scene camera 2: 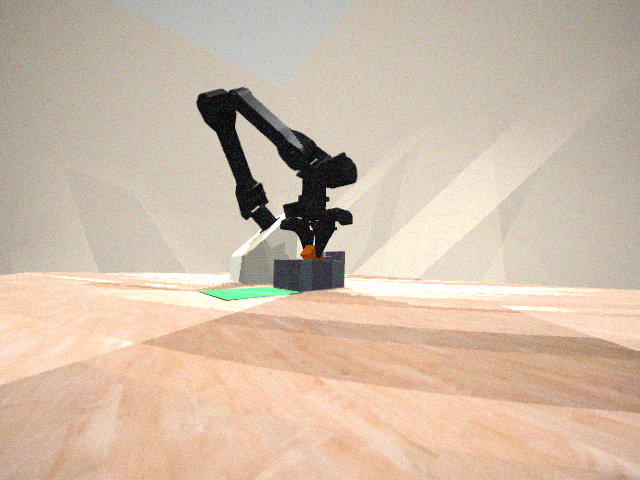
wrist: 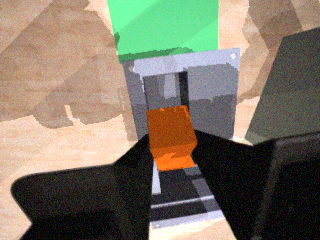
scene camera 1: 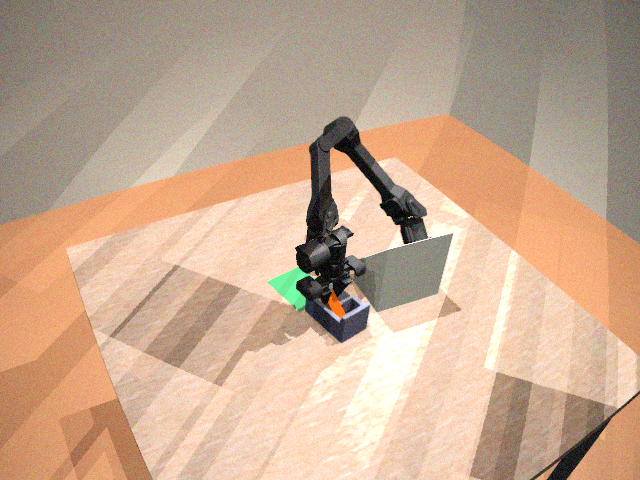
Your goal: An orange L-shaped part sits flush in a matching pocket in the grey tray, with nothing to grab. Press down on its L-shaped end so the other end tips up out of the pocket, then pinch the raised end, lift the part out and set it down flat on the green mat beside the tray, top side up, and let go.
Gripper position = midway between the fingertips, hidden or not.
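My gripper is visible at these positions: gripper (scene camera 2: 312, 258) (wrist: 168, 136) (scene camera 1: 329, 301). An orange L-shaped part (wrist: 172, 138) is visible, as is a green mat (scene camera 1: 285, 284) (scene camera 2: 234, 293).
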